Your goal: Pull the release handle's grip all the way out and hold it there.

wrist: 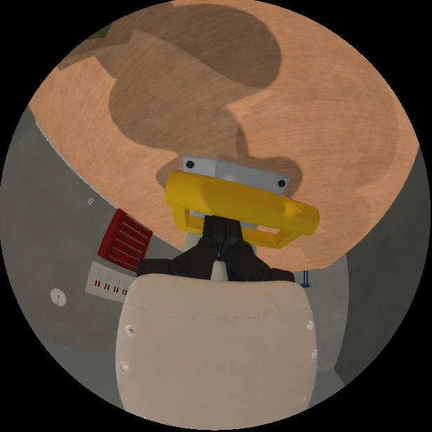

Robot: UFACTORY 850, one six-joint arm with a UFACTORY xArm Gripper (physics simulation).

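The release handle's yellow grip [240, 199] is a thick bar with a loop frame on its lower side, slightly tilted, at the middle of the wrist view. Behind it a grey mounting plate [227, 171] with two dark screws lies on the wooden surface. My gripper [220, 215] is shut, with nothing between its fingers. Its black fingertips are together at the loop of the grip, right against or under the bar's lower edge. The bar hides the very tips, so their exact contact with it cannot be seen.
The wooden table top [325, 115] spreads behind the handle, with broad shadows on it. Beyond its left edge are a red slotted block [125, 241], a pale panel with small red marks [102, 284] and a white disc [58, 297]. A small blue item [305, 285] shows at the lower right.
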